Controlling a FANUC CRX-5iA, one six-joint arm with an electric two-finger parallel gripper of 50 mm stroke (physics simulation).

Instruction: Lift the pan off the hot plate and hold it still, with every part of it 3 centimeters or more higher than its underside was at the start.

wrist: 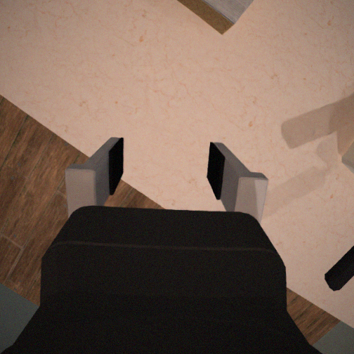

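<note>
The black handle (pixel 342 270) of the pan enters the wrist view at the lower right edge, with its rounded end towards the gripper. The pan's body does not show. My gripper (pixel 165 157) is open and empty, its two black-padded fingers wide apart above the edge of the pale table top. The handle lies to the right of and below the right finger in the view, clear of it. A pale corner (pixel 350 159) at the right edge may be part of the hot plate; the rest of it is outside the view.
A grey-topped block (pixel 225 9) with a brown side stands on the speckled pale table top (pixel 150 75) at the top of the view. Shadows fall on the table at the right. Brown wooden floor (pixel 30 165) shows beyond the table's edge at the lower left.
</note>
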